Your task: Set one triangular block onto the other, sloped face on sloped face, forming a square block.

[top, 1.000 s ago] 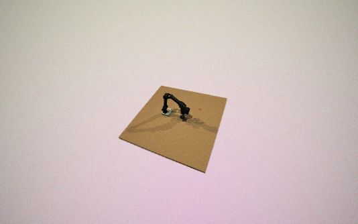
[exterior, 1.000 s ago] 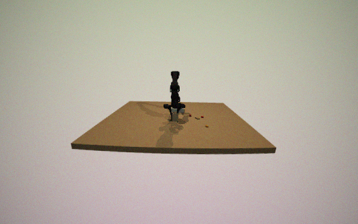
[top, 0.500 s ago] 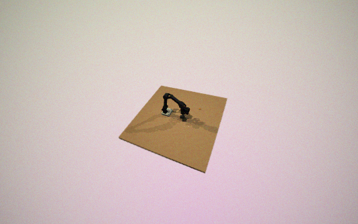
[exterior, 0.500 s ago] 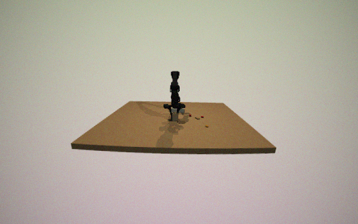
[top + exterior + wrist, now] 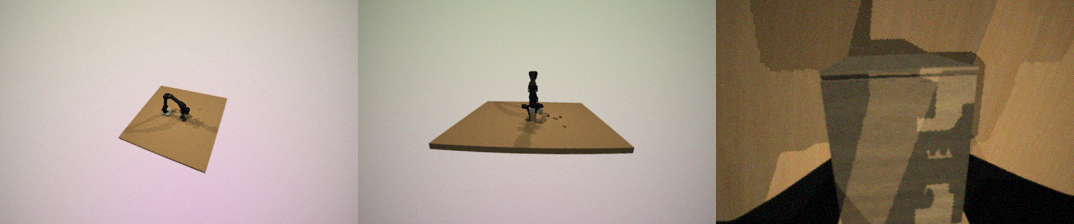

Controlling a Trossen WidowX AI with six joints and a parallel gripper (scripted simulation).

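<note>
Right now my gripper tip is 10 mm below the wooden triangular block. Round my gripper tip: small red cube (140 mm behind, 130 mm to the left, 30 mm below); then orange piece (300 mm to the left, 110 mm ahead, 30 mm below).
</note>
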